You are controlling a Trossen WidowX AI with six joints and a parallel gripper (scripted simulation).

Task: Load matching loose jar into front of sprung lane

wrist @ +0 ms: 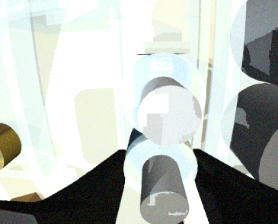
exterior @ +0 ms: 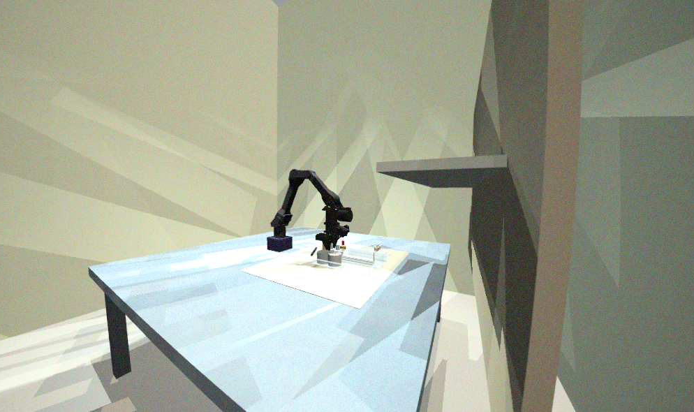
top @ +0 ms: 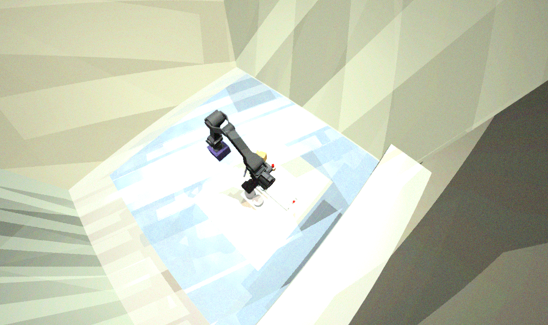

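Right now my gripper tip is 50 mm short of the white mat, 10 mm to the left of it and 30 mm above it. The rest, counted from my gripper tip: pusher lane (140 mm ahead, 30 mm to the left, 10 mm below).
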